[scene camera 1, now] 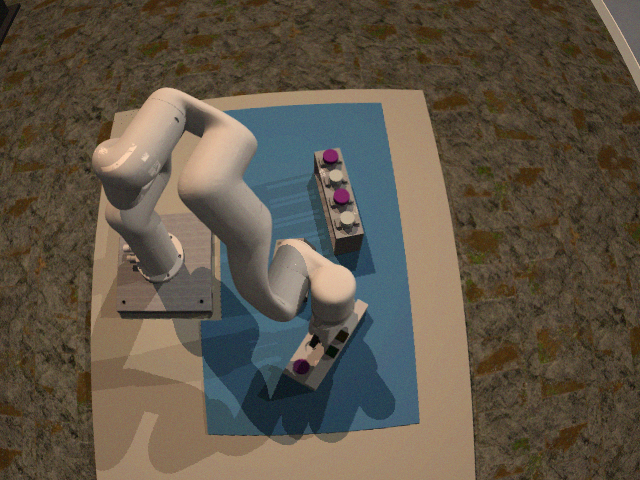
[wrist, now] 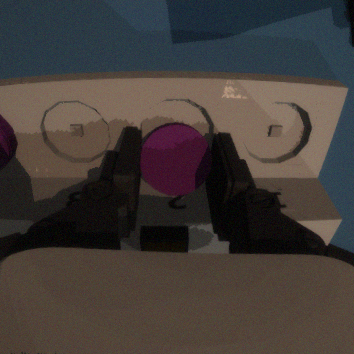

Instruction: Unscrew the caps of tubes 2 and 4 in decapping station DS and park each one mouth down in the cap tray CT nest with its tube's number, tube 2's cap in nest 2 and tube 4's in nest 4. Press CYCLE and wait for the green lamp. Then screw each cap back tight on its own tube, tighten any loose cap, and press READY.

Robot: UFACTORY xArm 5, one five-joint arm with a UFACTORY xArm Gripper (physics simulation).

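Where they show: gripper, between the fingertips: (wrist: 175, 154); arm's base, origin of its link: (scene camera 1: 159, 257).
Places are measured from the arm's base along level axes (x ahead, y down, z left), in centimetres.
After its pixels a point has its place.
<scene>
My gripper (wrist: 175, 154) @(x 39.5, y 0.0, z -17.0 cm) is shut on a purple cap (wrist: 175, 162) @(x 39.4, y -0.7, z -16.9 cm), held low at nest 2 of the cap tray (scene camera 1: 316, 379) @(x 36.4, y -2.7, z -28.7 cm) (wrist: 327, 135) @(x 43.1, y 0.7, z -9.6 cm); part of the printed 2 shows in front of it. Whether the cap touches the nest cannot be told. Another purple cap (scene camera 1: 301, 366) @(x 33.3, y -0.1, z -25.3 cm) (wrist: 5, 141) @(x 34.0, y -0.2, z -23.7 cm) sits at the tray's end. Two round nests with small square marks stand empty on either side of the held cap. Decapping station DS (scene camera 1: 348, 242) @(x 44.0, y -4.3, z 1.4 cm) holds a row of tubes: two have purple caps (scene camera 1: 330, 156) @(x 40.5, y -10.3, z 19.6 cm) (scene camera 1: 341, 196) @(x 42.5, y -10.2, z 9.5 cm), and two show pale tops (scene camera 1: 336, 177) @(x 41.6, y -10.1, z 14.3 cm) (scene camera 1: 347, 220) @(x 43.5, y -10.0, z 4.0 cm). In scene camera 1 the wrist hides the fingertips.
The arm (scene camera 1: 227, 206) @(x 24.2, y -49.4, z -11.6 cm) reaches across the blue mat (scene camera 1: 310, 124) @(x 36.3, y 1.9, z 37.1 cm). A small block (scene camera 1: 281, 241) @(x 29.5, y -3.8, z 2.1 cm) shows partly behind the arm's wrist; its buttons and lamp are hidden. The station stands beyond the tray, towards the upper right.
</scene>
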